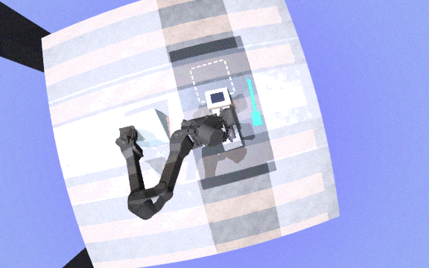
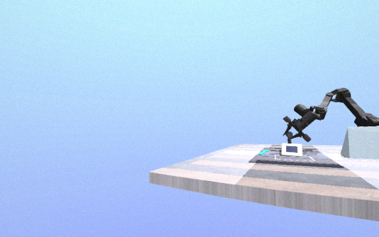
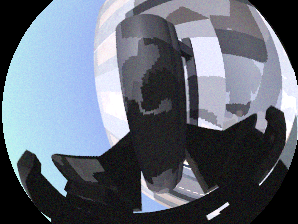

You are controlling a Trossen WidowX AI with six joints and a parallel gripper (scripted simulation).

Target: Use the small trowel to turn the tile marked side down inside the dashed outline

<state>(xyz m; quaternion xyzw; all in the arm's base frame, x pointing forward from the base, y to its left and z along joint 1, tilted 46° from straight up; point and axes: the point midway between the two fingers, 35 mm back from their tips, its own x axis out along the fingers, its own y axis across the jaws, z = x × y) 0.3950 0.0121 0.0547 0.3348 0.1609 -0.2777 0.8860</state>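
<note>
My gripper tip is 4 cm past the tile, 10 cm to the right of it and 6 cm above it. From my gripper tip the other things lie so: teal trowel (12 cm ahead, 3 cm to the left, 8 cm below).
</note>
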